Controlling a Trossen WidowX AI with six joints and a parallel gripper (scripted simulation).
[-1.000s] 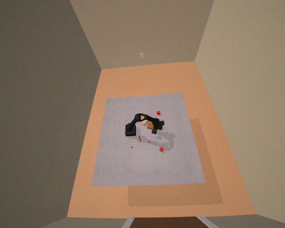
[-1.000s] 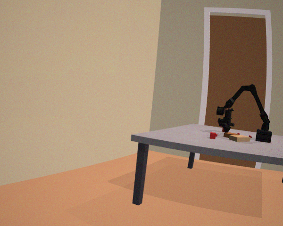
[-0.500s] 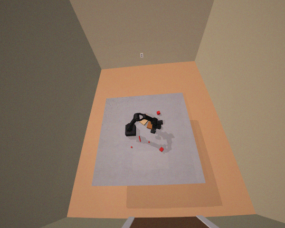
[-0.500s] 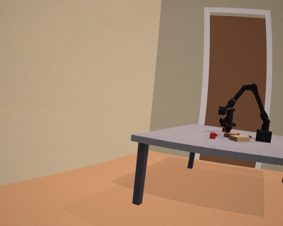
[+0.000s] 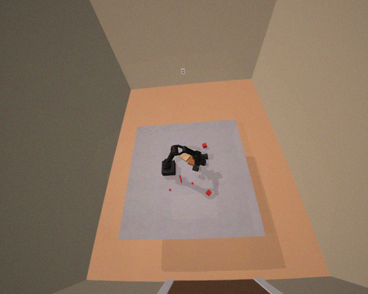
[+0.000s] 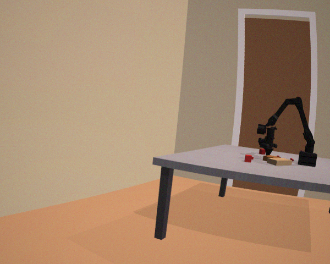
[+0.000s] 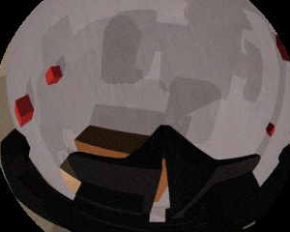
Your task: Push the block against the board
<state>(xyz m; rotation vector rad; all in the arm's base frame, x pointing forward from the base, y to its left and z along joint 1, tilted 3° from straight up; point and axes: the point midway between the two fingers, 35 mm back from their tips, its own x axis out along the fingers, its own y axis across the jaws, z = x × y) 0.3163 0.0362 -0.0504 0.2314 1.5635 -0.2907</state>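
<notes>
My gripper tip is now 60 mm to the right of the brown square block, 40 mm past it and 10 mm below it. Round my gripper tip: thin red stick: 190 mm behind, 140 mm to the right; then tan board: 140 mm to the left, 110 mm behind, 10 mm above.
</notes>
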